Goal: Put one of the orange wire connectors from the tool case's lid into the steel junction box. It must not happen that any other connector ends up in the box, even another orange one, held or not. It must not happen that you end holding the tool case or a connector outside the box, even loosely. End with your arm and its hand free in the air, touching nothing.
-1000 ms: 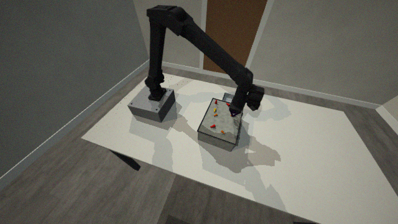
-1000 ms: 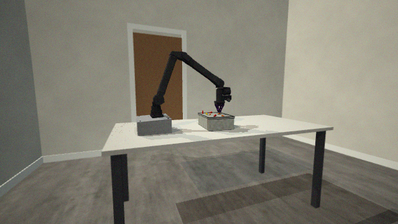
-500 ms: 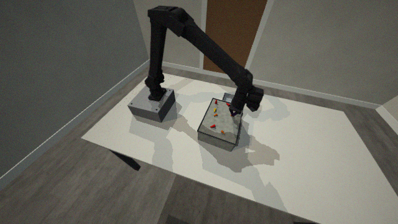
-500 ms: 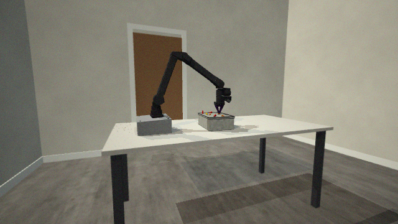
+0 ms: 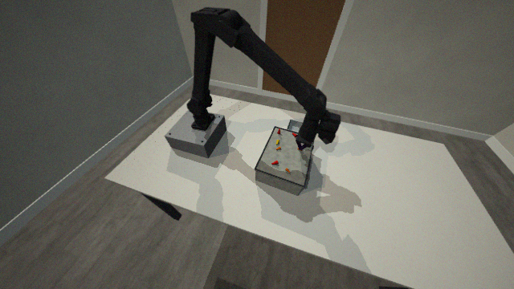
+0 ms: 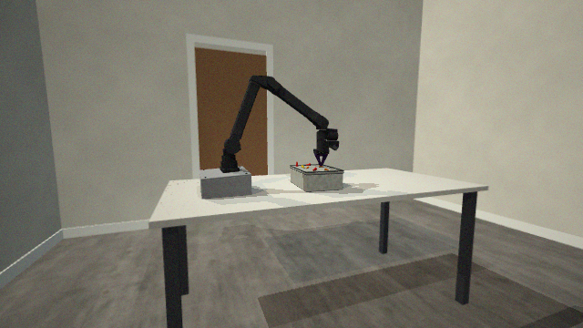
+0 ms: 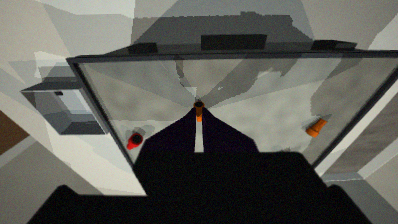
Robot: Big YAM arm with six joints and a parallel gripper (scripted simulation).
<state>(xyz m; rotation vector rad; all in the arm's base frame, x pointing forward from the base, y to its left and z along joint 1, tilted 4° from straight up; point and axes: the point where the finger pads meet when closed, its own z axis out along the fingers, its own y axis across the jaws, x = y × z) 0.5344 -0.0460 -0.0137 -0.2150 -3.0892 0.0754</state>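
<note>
The tool case is 6 cm behind my hand, 3 cm to the right of it and 4 cm below it. Round my hand: yellow wire connector: 11 cm behind, 1 cm to the left, 1 cm below.
</note>
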